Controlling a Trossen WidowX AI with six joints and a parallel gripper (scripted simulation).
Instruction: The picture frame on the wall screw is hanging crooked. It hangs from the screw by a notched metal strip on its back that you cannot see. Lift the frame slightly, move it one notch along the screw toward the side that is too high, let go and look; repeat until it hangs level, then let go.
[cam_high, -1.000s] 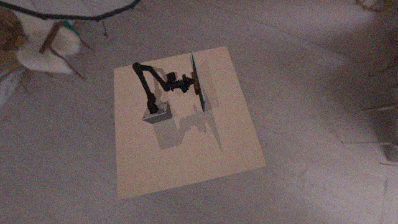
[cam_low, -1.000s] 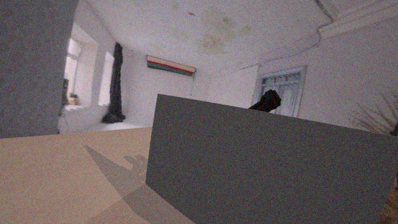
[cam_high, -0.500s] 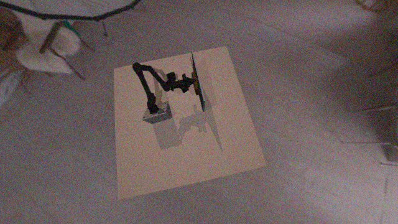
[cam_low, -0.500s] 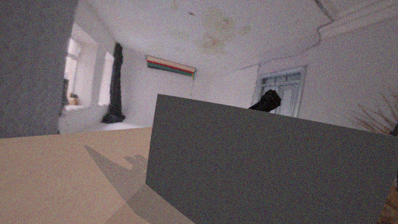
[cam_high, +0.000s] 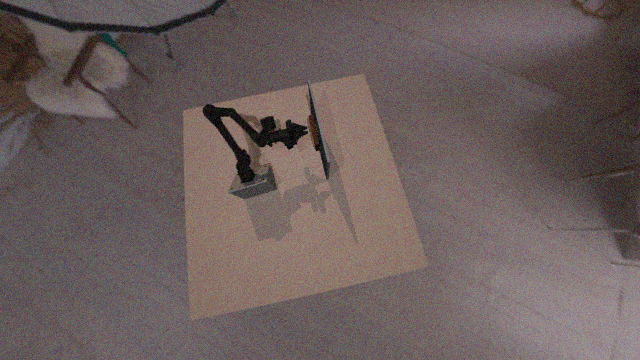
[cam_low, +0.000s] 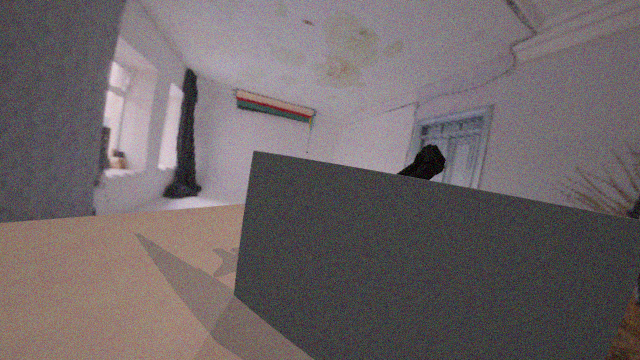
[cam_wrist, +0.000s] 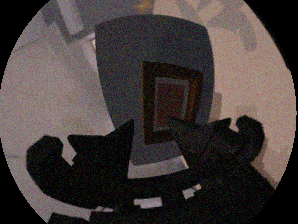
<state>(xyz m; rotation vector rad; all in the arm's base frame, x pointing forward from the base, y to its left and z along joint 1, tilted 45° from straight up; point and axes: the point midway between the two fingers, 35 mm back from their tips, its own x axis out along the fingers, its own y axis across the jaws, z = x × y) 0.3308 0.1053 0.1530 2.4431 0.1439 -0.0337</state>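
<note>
Right now the picture frame is 50 mm below my gripper tip and 40 mm ahead of it. Round my gripper tip: wall panel: 60 mm below, 50 mm ahead.
</note>
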